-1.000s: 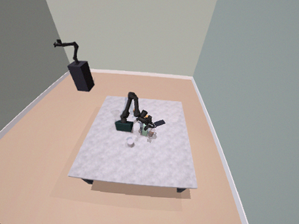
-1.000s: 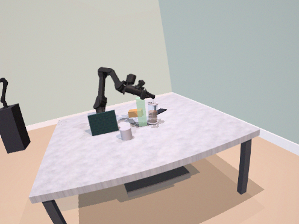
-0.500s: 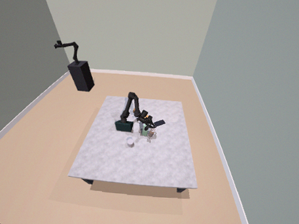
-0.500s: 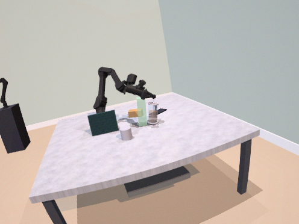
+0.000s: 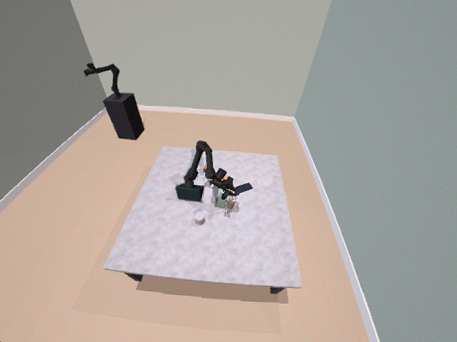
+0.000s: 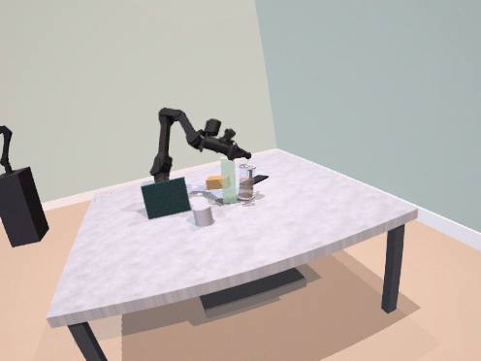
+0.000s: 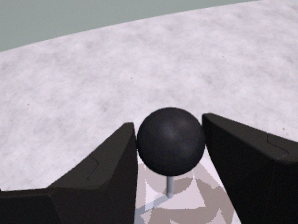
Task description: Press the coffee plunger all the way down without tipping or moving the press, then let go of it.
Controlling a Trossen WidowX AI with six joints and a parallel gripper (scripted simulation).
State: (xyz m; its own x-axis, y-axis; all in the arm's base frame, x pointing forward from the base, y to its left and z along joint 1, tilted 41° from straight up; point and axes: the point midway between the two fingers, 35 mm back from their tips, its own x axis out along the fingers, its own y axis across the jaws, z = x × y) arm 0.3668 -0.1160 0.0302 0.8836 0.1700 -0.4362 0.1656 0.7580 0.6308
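The coffee press lies 2 cm behind my gripper tip, 2 cm to the left of it and 10 cm below it. From my gripper tip the other things lie so: tall pale green box: 11 cm behind, 2 cm to the left, 9 cm below.
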